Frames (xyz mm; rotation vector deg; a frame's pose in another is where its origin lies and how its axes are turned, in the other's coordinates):
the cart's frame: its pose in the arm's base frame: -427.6 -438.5 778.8 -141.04 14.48 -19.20
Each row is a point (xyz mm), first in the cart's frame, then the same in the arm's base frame.
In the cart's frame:
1: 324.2 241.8 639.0
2: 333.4 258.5 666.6
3: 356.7 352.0 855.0
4: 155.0 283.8 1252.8
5: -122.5 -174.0 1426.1
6: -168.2 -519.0 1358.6
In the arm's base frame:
1: 47.2 -348.9 197.0
2: 62.5 -348.6 167.2
3: 131.7 -320.8 -30.8
4: 65.8 10.8 -329.7
5: -100.5 539.0 -229.5
6: -129.9 782.0 27.0

